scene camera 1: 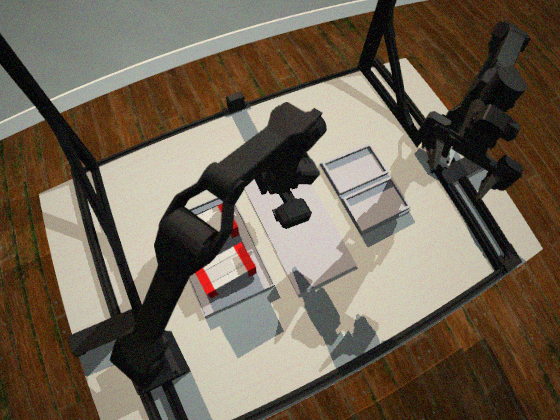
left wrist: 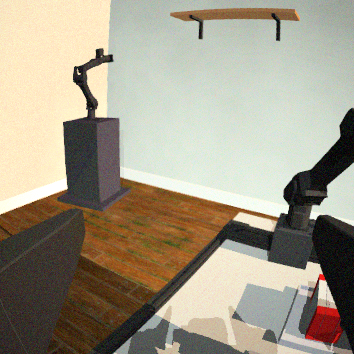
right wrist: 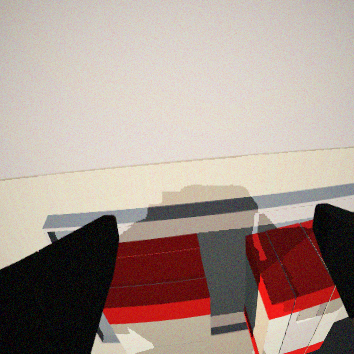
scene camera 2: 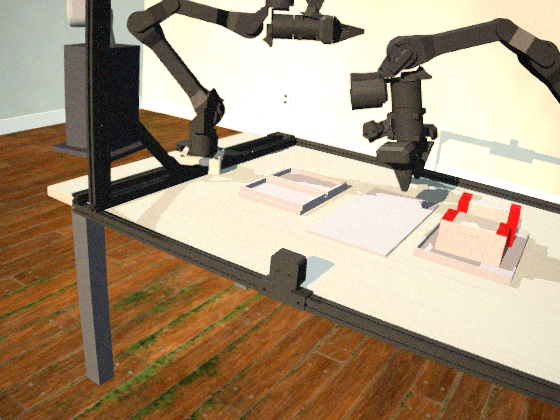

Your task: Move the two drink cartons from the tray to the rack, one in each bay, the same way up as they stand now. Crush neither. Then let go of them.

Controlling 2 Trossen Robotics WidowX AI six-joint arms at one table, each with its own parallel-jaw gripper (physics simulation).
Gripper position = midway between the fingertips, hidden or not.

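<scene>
Scene camera 1 shows the left gripper (scene camera 1: 455,186), which is open and holds nothing, and it also shows the right gripper (scene camera 1: 270,206) and a pale flat mat (scene camera 1: 312,252). In scene camera 2 there's the right gripper (scene camera 2: 411,184), open too and holding nothing, plus the pale flat mat (scene camera 2: 378,221). The left wrist view shows the left gripper (left wrist: 203,225), and the right wrist view shows the right gripper (right wrist: 218,222).
</scene>
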